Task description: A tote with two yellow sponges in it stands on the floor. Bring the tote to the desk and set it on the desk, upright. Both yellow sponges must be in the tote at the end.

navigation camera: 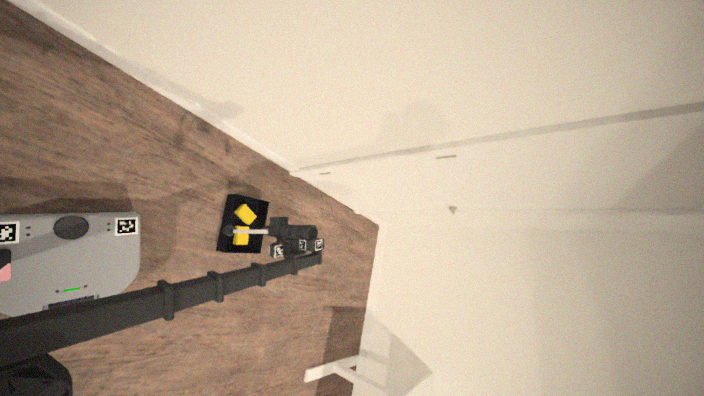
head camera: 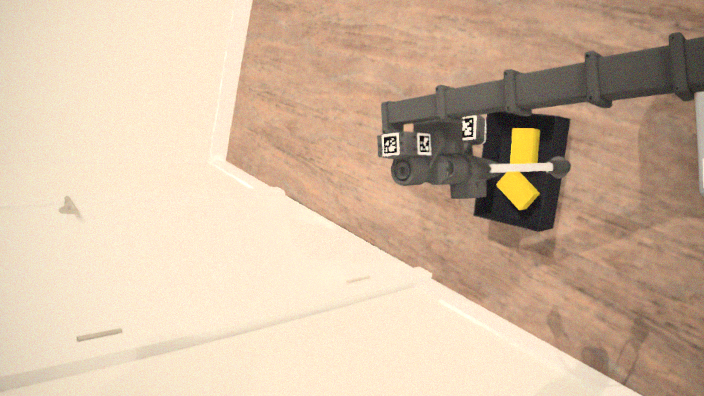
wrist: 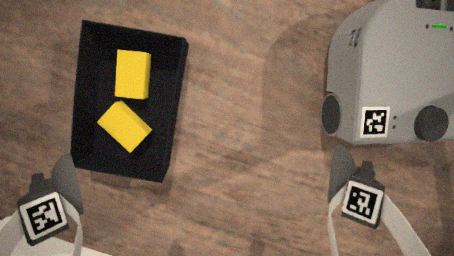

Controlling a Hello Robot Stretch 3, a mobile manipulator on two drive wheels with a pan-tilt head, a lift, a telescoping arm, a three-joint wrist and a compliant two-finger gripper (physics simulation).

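Frame: origin at the robot's base, x up, y right, z ahead, level; millimetres.
Seen in the pictures: gripper, fingertip midpoint: (navigation camera: 249, 228) (wrist: 207, 171); robot's base, origin of the base link: (navigation camera: 72, 226).
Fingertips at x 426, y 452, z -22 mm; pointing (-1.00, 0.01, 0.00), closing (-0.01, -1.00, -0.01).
Offsets run from my fingertips to a thing's top centre.
The black tote @(dz -14, dx -325, dy +172 mm) (head camera: 556, 200) (navigation camera: 226, 215) (wrist: 172, 110) stands upright on the wooden floor. One yellow sponge @(dz -74, dx -377, dy +168 mm) (head camera: 525, 145) (navigation camera: 241, 239) (wrist: 132, 75) and a second, angled yellow sponge @(dz +42, dx -377, dy +195 mm) (head camera: 518, 191) (navigation camera: 245, 214) (wrist: 124, 126) lie inside it. My gripper (head camera: 559, 167) (navigation camera: 228, 230) (wrist: 207, 171) is open, its fingers wide apart with nothing between them. It points downward above the floor. In the head view it overlaps the tote; in the wrist view the left fingertip is near the tote's lower left corner. Its height above the rim is hard to tell. I cannot make out a desk.
My grey base (navigation camera: 75, 260) (wrist: 400, 65) stands on the floor beside the tote. My extended arm (head camera: 550, 90) (navigation camera: 190, 292) runs past the tote. Pale walls (head camera: 125, 275) (navigation camera: 500, 275) meet in a corner beyond it. A white angled piece (navigation camera: 330, 371) shows at the bottom of the navigation view.
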